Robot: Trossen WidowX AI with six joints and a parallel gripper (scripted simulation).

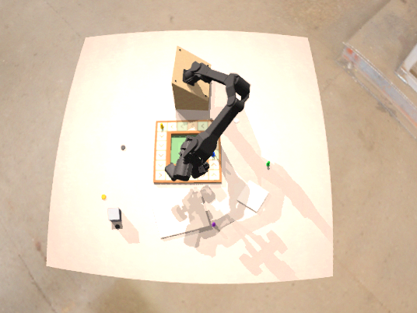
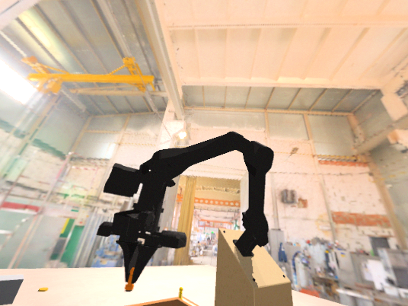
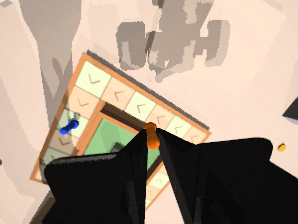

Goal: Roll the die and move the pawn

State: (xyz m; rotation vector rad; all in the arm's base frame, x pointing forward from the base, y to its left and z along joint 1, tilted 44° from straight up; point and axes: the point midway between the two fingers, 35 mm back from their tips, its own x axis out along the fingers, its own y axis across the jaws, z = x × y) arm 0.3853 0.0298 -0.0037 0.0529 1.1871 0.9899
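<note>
Now: gripper tip 9 cm to the right of the blue pawn, 9 cm past it and 8 cm above it. From my gripper tip the other things lie so: orange pawn (1 cm above); then white die (11 cm behind, 8 cm below); then green tray (11 cm behind, 10 cm below, 2 cm to the right).
</note>
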